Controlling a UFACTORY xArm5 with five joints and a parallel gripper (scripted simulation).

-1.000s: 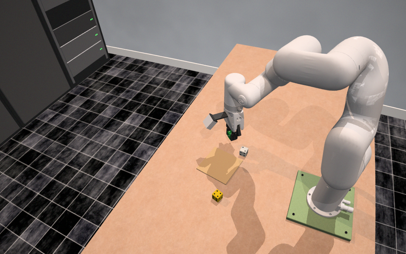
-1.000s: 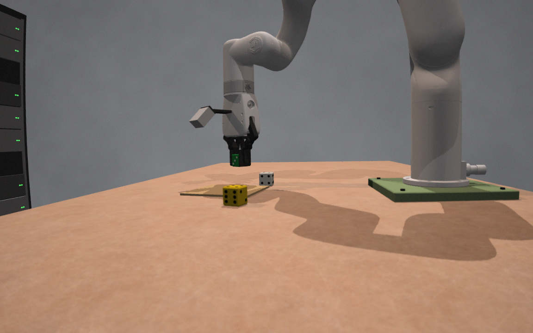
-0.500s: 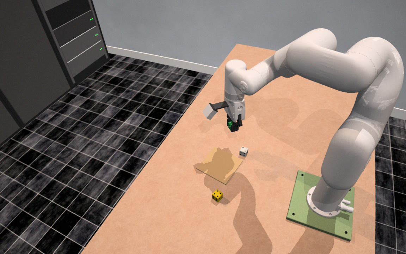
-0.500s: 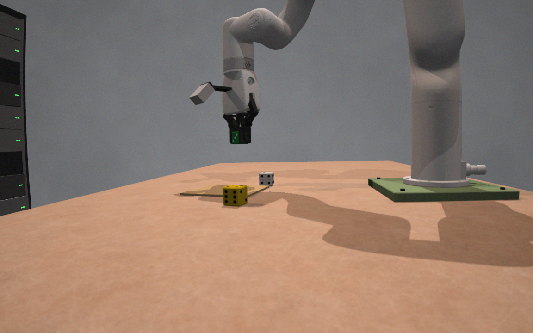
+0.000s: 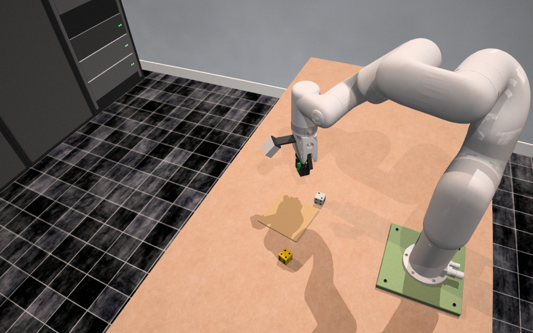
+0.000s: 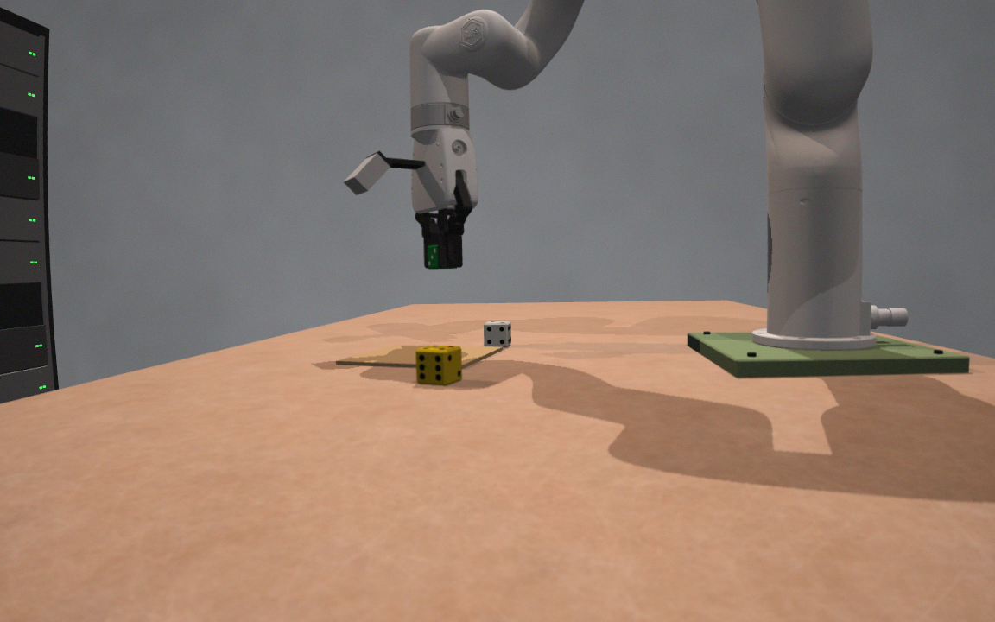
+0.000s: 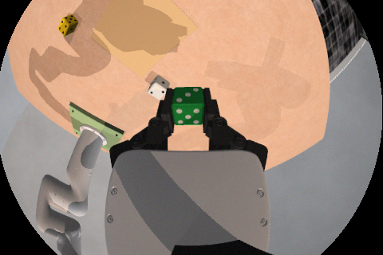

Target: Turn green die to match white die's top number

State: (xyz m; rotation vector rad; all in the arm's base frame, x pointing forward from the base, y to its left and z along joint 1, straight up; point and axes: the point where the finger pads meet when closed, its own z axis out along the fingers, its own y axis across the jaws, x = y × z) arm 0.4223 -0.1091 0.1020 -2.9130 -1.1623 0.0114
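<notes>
The tan mat is 1 cm behind my hand, 11 cm to the left of it and 12 cm below it. Round my hand: green die 1 cm below; then white die 7 cm behind, 1 cm to the left, 10 cm below; then yellow die 6 cm behind, 25 cm to the left, 10 cm below.
</notes>
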